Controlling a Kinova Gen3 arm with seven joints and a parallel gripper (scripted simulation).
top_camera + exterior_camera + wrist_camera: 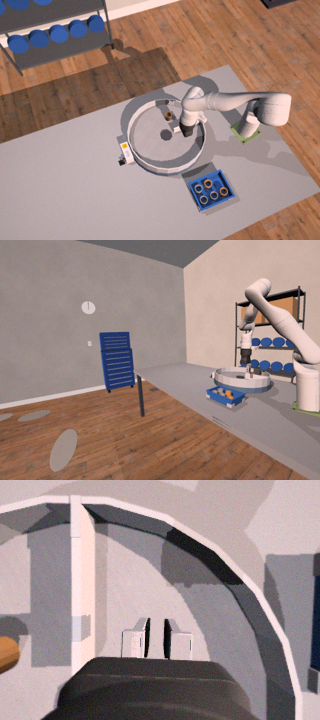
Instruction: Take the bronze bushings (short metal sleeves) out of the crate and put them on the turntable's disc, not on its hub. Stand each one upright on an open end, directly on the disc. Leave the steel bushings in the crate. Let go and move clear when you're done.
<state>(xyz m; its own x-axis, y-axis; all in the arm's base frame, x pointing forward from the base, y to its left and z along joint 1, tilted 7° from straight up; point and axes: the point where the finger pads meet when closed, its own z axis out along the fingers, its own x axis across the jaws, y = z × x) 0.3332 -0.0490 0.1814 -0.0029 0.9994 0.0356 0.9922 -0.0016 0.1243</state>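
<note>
Right now my hand is 290 mm to the right of the blue crate and 120 mm above it. From my hand the other things lie so: turntable disc (100 mm below, 100 mm ahead, 70 mm to the right).
</note>
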